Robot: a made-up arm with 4 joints.
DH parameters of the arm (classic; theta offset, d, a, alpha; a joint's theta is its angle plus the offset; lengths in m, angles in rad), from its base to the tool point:
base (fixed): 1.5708 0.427 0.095 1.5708
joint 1: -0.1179 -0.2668 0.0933 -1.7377
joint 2: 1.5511 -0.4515 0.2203 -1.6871
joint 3: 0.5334 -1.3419 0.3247 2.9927
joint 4: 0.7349 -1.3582 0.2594 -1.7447
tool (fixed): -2.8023 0.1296 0 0
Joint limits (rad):
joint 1: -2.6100..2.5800
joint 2: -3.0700..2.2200
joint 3: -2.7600..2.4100
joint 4: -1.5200..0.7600
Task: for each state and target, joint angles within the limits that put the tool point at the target. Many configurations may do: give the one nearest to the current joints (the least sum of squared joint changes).
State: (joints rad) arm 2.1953 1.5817 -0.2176 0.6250
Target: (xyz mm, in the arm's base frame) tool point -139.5 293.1 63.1
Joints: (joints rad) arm 1.5992 1.5837 -1.0445 0.4868
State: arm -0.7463 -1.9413 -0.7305 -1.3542
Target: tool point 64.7 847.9 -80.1
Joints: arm -0.2345 -1.9586 -1.1472 -1.1868
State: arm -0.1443 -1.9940 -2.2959 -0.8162
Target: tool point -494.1 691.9 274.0
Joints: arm -0.2003 -1.3182 -1.8121 -1.0643
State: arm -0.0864 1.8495 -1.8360 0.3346
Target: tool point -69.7 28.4 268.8
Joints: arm 0.0330 1.9973 -1.9011 0.6128
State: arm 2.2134 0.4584 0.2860 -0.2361
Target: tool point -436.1 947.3 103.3
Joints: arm 1.7790 1.0016 0.2763 -0.1934
